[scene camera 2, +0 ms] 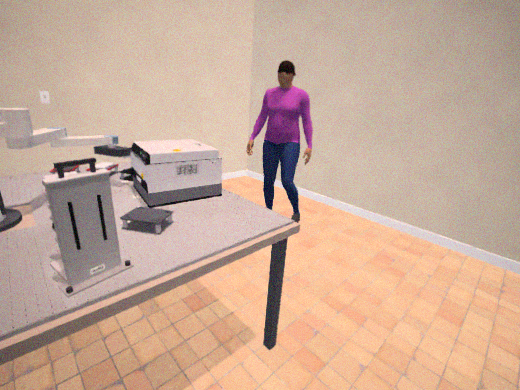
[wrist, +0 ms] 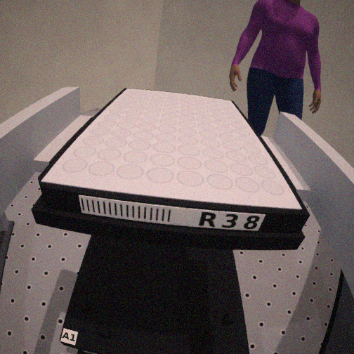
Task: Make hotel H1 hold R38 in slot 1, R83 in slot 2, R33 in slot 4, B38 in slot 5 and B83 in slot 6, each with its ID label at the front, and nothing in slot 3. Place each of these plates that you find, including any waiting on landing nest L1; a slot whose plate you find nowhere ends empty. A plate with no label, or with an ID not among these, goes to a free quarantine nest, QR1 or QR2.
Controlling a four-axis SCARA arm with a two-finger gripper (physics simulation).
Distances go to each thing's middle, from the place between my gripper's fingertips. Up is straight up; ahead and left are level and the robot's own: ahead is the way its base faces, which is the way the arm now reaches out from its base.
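Scene:
Grey boxy instrument [scene camera 2: 159, 177]: from my hand, 80 mm ahead, 370 mm to the right, 60 mm below.

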